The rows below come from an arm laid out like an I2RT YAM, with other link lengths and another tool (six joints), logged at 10 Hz.
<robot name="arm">
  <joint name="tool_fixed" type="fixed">
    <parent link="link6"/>
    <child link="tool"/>
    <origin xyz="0.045 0.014 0.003" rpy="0 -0.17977 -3.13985"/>
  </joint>
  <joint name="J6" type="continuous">
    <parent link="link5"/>
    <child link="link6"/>
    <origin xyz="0.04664 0 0.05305" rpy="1.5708 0 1.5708"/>
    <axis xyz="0 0 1"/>
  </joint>
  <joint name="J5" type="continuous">
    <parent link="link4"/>
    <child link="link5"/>
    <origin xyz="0.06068 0.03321 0.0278" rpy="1.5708 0 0"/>
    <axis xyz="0 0 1"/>
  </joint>
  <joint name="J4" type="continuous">
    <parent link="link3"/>
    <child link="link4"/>
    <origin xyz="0.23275 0.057 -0.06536" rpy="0 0 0"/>
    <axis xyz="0 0 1"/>
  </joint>
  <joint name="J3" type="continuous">
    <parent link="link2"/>
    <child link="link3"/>
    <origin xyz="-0.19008 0 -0.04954" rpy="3.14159 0 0"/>
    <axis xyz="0 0 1"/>
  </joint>
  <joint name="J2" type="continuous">
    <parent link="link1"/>
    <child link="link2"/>
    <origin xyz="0.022 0.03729 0.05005" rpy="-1.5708 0 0"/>
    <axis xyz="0 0 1"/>
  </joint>
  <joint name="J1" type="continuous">
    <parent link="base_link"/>
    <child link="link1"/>
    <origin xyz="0 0 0.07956" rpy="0 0 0"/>
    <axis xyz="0 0 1"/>
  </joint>
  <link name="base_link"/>
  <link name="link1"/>
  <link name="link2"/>
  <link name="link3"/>
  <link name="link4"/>
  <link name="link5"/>
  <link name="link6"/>
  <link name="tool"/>
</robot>
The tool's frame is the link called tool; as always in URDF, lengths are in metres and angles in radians. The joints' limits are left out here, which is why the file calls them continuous.
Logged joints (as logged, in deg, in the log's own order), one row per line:
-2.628 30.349 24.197 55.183 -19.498 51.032
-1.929 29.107 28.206 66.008 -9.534 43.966
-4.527 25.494 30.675 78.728 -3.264 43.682
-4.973 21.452 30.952 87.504 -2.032 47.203
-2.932 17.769 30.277 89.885 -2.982 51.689
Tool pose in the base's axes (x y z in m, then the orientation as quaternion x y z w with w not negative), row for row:
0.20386 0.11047 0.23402 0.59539 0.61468 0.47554 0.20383
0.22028 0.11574 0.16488 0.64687 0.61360 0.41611 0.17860
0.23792 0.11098 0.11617 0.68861 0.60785 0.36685 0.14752
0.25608 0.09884 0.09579 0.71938 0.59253 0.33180 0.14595
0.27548 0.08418 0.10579 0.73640 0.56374 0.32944 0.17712
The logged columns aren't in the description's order. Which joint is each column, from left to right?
Columns, left to right: J5, J1, J6, J2, J4, J3.
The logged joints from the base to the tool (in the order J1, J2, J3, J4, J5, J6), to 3 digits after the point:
30.349 55.183 51.032 -19.498 -2.628 24.197
29.107 66.008 43.966 -9.534 -1.929 28.206
25.494 78.728 43.682 -3.264 -4.527 30.675
21.452 87.504 47.203 -2.032 -4.973 30.952
17.769 89.885 51.689 -2.982 -2.932 30.277

